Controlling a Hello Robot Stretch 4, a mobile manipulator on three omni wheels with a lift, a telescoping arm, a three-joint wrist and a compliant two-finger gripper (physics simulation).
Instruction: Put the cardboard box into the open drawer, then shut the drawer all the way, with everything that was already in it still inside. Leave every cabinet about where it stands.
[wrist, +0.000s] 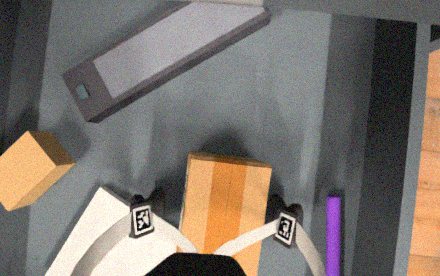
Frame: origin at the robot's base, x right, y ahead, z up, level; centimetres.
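Seen in the pictures: hand, its tool point: (215, 212).
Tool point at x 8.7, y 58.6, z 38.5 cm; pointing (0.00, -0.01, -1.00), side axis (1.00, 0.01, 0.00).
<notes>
Offsets run from my tool point to a thing's top centre. "spot": to the spot under its first point. Level surfaces: height alone.
The cardboard box @[dy +0.3, dx +0.3, dz +3.9 cm] (227, 200), tan with an orange tape strip, lies inside the open grey drawer (421, 100), slightly turned, at the lower middle of the wrist view. Its lower end is hidden behind the gripper body. My gripper (218, 206) is open, with one finger on each side of the box. A gap shows between the left finger and the box, and a narrower one at the right finger. In the drawer also lie a long dark grey case with a pale top @[dy +14.0, dx -5.2, dz +0.1 cm] (165, 50), a tan block @[dy +2.5, dx -17.2, dz +0.9 cm] (27, 170), a white box @[spot: dy -2.3, dx -11.0, dz -1.2 cm] (95, 225) and a purple stick @[dy -4.8, dx +10.7, dz -0.9 cm] (333, 235).
The white box lies close on the left of the cardboard box, partly under the left finger. The purple stick is right of the right finger, near the drawer's right wall. A grey edge (350, 9) crosses the top. Wooden floor @[dz -41.3 cm] (431, 200) shows at the far right.
</notes>
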